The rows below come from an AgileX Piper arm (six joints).
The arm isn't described. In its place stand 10 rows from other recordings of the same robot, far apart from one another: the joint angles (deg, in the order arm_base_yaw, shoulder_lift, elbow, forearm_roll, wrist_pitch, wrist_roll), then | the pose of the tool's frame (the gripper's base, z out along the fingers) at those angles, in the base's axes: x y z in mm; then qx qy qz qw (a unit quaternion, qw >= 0).
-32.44, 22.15, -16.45, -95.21, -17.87, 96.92 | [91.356, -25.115, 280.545, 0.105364, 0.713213, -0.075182, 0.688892]
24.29, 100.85, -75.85, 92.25, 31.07, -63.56 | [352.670, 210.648, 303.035, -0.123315, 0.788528, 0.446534, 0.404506]
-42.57, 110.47, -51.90, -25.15, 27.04, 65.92 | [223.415, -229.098, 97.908, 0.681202, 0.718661, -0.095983, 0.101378]
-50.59, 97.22, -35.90, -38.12, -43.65, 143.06 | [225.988, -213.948, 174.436, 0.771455, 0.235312, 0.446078, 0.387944]
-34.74, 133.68, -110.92, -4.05, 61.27, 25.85 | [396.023, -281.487, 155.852, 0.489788, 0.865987, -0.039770, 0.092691]
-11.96, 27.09, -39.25, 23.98, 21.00, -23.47 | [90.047, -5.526, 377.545, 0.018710, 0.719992, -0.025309, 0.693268]
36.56, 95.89, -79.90, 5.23, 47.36, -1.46 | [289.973, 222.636, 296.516, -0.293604, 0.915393, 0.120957, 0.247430]
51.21, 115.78, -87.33, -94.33, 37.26, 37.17 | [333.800, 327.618, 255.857, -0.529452, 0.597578, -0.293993, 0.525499]
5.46, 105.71, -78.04, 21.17, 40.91, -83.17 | [391.678, 59.058, 230.235, -0.591513, 0.759944, -0.025002, 0.268277]
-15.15, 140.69, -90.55, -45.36, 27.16, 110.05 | [447.707, -151.841, 31.801, 0.665873, 0.696480, -0.048739, 0.262969]
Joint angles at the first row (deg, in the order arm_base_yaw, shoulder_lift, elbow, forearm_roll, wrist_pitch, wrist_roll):
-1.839, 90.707, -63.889, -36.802, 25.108, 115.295
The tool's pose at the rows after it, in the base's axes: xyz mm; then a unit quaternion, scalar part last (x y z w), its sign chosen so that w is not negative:
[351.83, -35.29, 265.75, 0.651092, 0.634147, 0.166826, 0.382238]
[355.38, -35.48, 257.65, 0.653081, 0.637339, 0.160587, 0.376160]
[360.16, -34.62, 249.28, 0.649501, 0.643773, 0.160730, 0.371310]
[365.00, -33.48, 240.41, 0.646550, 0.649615, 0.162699, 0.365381]
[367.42, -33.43, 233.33, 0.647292, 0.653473, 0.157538, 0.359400]
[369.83, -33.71, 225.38, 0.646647, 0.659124, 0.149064, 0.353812]
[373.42, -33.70, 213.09, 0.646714, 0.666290, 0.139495, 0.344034]
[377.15, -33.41, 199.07, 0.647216, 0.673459, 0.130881, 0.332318]
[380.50, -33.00, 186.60, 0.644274, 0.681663, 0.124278, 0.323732]
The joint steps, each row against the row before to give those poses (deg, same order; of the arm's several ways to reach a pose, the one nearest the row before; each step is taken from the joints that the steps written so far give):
-0.001, 1.405, 0.001, -2.761, -0.673, 4.577
0.001, 1.360, -0.001, -0.474, -0.170, 0.540
-0.001, 1.497, 0.001, -0.284, -1.230, 0.000
0.000, 1.563, 0.000, -0.080, -1.400, -0.001
0.001, 1.126, 0.001, -0.076, -0.161, 0.005
-0.001, 1.256, -0.001, -0.443, 0.000, -0.004
0.001, 1.933, -0.001, -0.307, -0.261, 0.000
0.000, 2.187, 0.001, -0.138, -0.481, 0.001
0.000, 1.973, -0.002, -0.534, -0.743, -0.001

